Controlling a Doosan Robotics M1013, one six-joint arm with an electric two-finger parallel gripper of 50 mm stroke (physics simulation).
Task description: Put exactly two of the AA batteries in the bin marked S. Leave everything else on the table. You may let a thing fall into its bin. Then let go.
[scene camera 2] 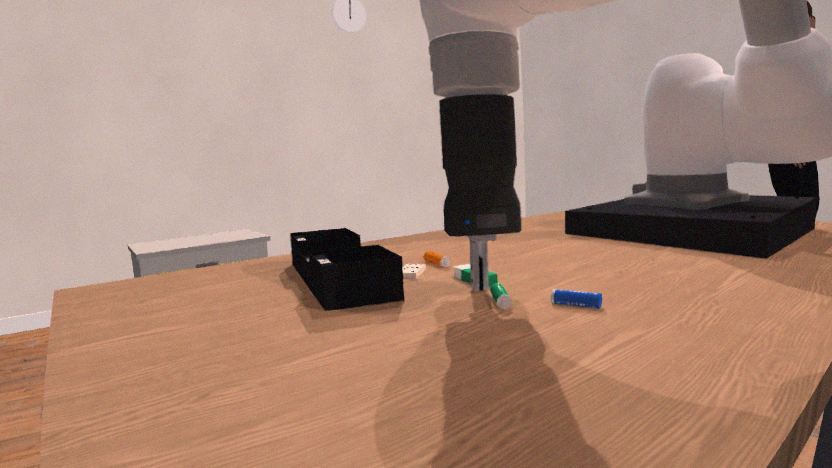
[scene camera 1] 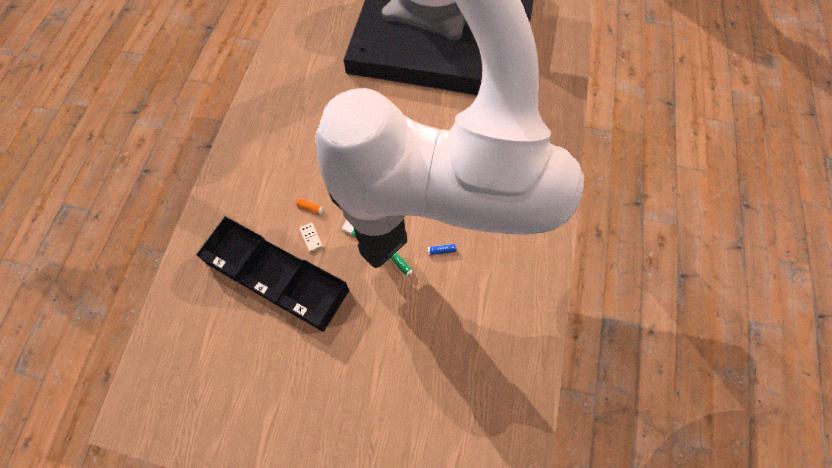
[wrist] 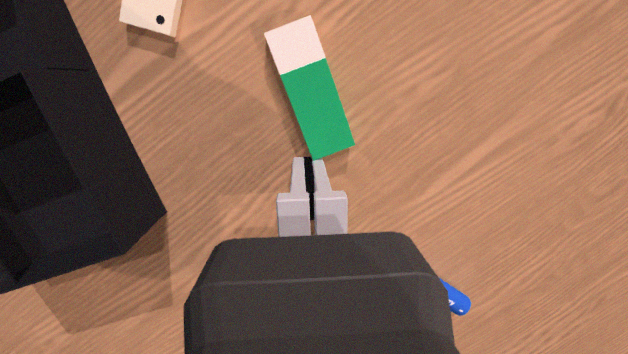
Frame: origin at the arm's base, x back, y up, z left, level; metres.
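Seen in the pictures: gripper, fingertip midpoint: (scene camera 2: 479,288) (wrist: 308,175); arm's base, origin of the base link: (scene camera 2: 686,202) (scene camera 1: 434,1).
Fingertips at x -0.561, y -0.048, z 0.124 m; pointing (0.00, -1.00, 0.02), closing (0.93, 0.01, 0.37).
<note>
Offsets run from my fingertips to a thing's top centre. "pt": to the spot under its first point.
My gripper (scene camera 2: 480,287) (wrist: 308,175) is shut and empty, low over the table between the green battery and the green-and-white eraser. Its fingertips are hidden in scene camera 1. The green AA battery @[dx -0.008, dy +0.011, dz +0.050 m] (scene camera 1: 401,263) (scene camera 2: 500,295) lies right beside the fingers in scene camera 2 and is hidden in the wrist view. The blue AA battery @[dx +0.045, dy +0.011, dz +0.104 m] (scene camera 1: 442,249) (scene camera 2: 576,298) (wrist: 456,298) lies on the table, partly covered by the gripper body in the wrist view. The orange AA battery @[dx +0.027, dy +0.011, dz -0.150 m] (scene camera 1: 308,206) (scene camera 2: 436,259) lies near the domino. Bin S @[pt dx -0.083, dy +0.005, dz -0.264 m] (scene camera 1: 226,234) is the left end compartment in scene camera 1 and shows no battery.
The eraser @[dx +0.020, dy +0.010, dz -0.041 m] (scene camera 1: 347,227) (scene camera 2: 482,276) (wrist: 317,107) lies with its green end at the fingertips; contact is unclear. A white domino @[dx -0.025, dy +0.004, dz -0.120 m] (scene camera 1: 310,237) (scene camera 2: 413,270) (wrist: 151,15) lies near the bins. Bin P @[dx -0.115, dy +0.043, dz -0.142 m] (scene camera 1: 260,288) and bin X @[pt dx -0.155, dy +0.039, dz -0.061 m] (scene camera 1: 300,309) adjoin bin S.
</note>
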